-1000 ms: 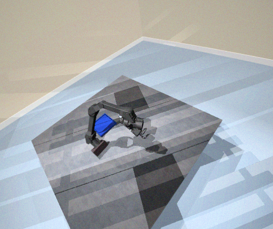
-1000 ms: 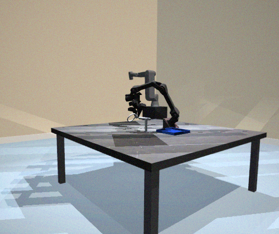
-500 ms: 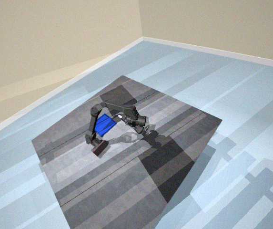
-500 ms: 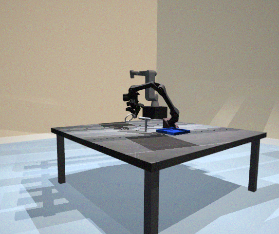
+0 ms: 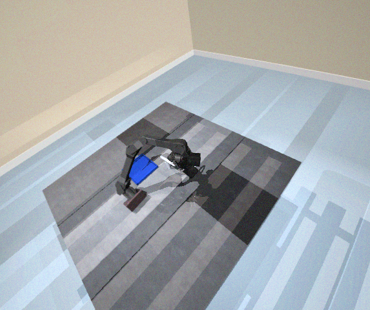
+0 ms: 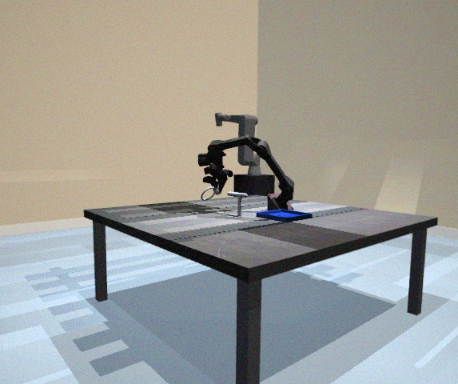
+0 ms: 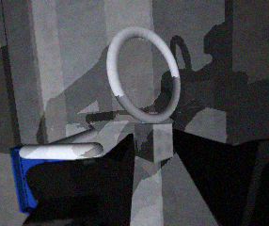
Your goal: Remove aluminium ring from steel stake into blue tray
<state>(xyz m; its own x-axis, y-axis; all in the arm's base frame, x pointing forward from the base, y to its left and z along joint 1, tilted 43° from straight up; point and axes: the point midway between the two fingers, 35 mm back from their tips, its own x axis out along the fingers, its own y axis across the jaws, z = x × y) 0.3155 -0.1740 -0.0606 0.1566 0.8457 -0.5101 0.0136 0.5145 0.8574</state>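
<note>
The aluminium ring is 50 mm ahead of my gripper tip. The rest, counted from my gripper tip: blue tray 150 mm behind, 320 mm to the left, 100 mm below.
</note>
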